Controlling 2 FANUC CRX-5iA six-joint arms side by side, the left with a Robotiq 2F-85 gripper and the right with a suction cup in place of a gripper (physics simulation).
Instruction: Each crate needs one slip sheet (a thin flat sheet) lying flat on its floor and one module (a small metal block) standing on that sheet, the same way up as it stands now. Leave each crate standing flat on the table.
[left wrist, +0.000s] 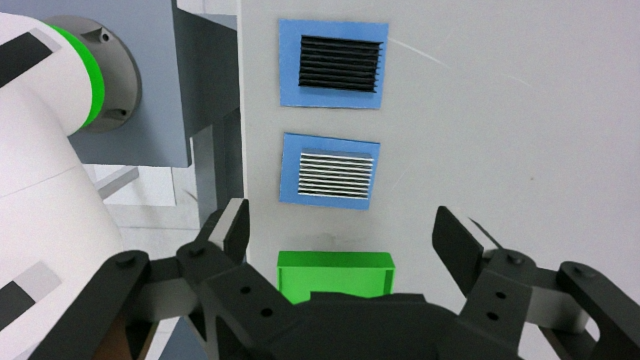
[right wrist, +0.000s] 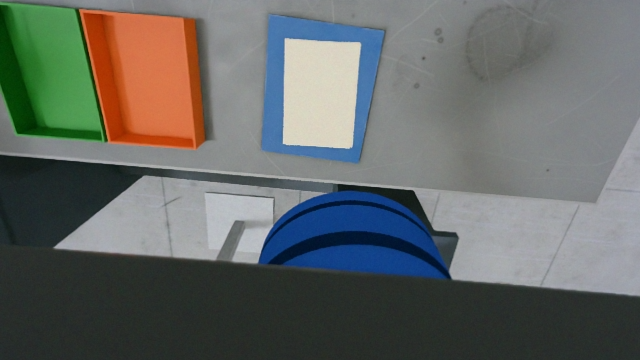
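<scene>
A black finned module (left wrist: 340, 64) and a silver finned module (left wrist: 336, 175) stand fins up on separate blue mats. The green crate (left wrist: 336, 282) (right wrist: 57, 75) and the orange crate (right wrist: 150, 80) stand flat side by side; their visible floors are bare. In the left wrist view the gripper's body hides part of the green crate. Cream slip sheet material (right wrist: 321, 95) lies flat on a blue mat. My left gripper (left wrist: 341, 220) is open with nothing between its fingers, above the table between the silver module and green crate. My right suction cup (right wrist: 355, 237) shows partly, with no sheet visible on it.
The blue mats lie under the black module (left wrist: 290, 65), under the silver module (left wrist: 289, 170) and under the sheet (right wrist: 274, 95). The other arm's white link (left wrist: 45, 165) and its grey pedestal (left wrist: 155, 100) are beside the table's left edge in the left wrist view.
</scene>
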